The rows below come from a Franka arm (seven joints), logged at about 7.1 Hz.
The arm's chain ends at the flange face. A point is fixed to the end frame.
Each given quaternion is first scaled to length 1.
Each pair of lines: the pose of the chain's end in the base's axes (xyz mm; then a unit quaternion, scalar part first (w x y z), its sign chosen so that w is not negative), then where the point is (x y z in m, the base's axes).
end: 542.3 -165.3 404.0 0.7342 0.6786 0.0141 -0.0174
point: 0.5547 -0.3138 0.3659
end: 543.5 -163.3 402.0 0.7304 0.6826 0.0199 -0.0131
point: 0.5578 -0.3112 0.3622
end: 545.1 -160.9 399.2 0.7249 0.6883 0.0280 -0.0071
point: 0.5622 -0.3078 0.3570
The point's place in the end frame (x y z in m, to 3 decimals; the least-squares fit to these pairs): 0.015 -0.049 0.145
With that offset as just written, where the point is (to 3 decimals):
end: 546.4 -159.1 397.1 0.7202 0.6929 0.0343 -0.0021
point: 0.566 -0.305 0.353
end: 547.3 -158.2 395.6 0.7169 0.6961 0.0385 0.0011
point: 0.568 -0.304 0.350
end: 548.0 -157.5 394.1 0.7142 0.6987 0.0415 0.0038
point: 0.570 -0.302 0.347
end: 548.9 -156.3 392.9 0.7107 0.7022 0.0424 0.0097
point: 0.572 -0.300 0.345
